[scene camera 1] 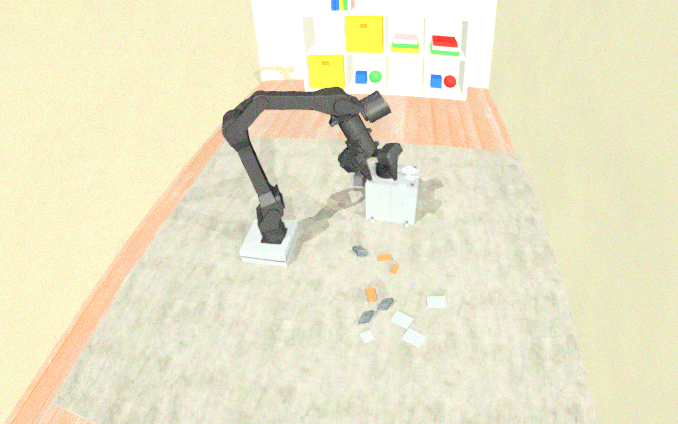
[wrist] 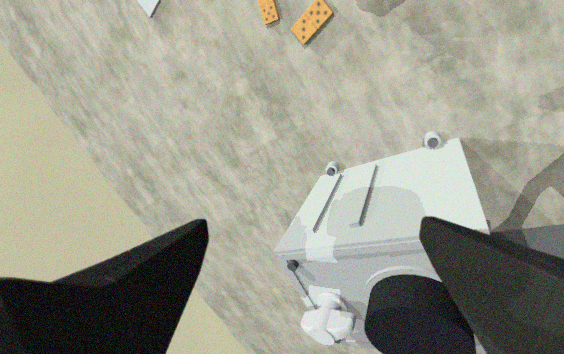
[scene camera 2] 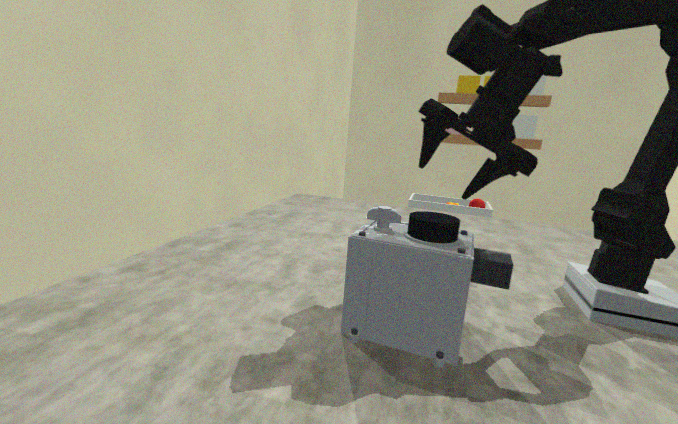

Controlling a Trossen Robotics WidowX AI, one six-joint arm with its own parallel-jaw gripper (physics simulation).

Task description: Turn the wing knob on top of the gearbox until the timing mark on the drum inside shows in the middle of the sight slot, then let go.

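Places are measured from the arm's base along level axes (x right, y ahead, z up), in metres.
Where they show: gripper, fingertip midpoint: (scene camera 1: 383,179) (wrist: 313,228) (scene camera 2: 440,182); arm's base, origin of the base link: (scene camera 1: 274,236) (scene camera 2: 615,281).
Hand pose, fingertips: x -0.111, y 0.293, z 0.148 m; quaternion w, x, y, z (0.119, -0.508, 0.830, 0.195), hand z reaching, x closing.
Observation:
Things, the pixels of their top centre, and the offset from my fingertips. "pt": a spot on its surface instead. Level surfaces: height alone.
- pale gearbox, middle of its top: (scene camera 2: 435,211) (scene camera 1: 386,163) dx -0.118, dy -0.004, dz -0.024 m
- wider black round cap, surface spot: (wrist: 415,310) pt dx -0.089, dy -0.012, dz -0.032 m
- dark block, surface spot: (scene camera 2: 492,268) pt dx -0.142, dy -0.080, dz -0.079 m
- mat, its level: dz -0.196 m
The pale gearbox (scene camera 1: 391,202) (scene camera 2: 405,295) (wrist: 400,200) stands upright on the mat. Its light wing knob (scene camera 1: 410,171) (scene camera 2: 383,216) (wrist: 327,320) is on top, beside a wider black round cap (scene camera 2: 434,226) (wrist: 415,310). Two thin grooves run down one side face in the wrist view. I cannot make out the sight slot or a timing mark. My gripper (scene camera 1: 383,179) (scene camera 2: 443,182) (wrist: 313,228) is open and empty, tilted above the gearbox. In scene camera 2 its fingertips are above the cap's height, apart from knob and cap. The right finger partly hides the cap in the wrist view.
A dark block (scene camera 1: 358,180) (scene camera 2: 492,268) sticks out of the gearbox's side. Orange dominoes (scene camera 1: 384,257) (wrist: 312,21), grey pieces (scene camera 1: 385,304) and white tiles (scene camera 1: 414,337) lie on the mat (scene camera 1: 200,320). A white tray (scene camera 2: 425,205) holding a red ball (scene camera 2: 477,203) is beyond the gearbox.

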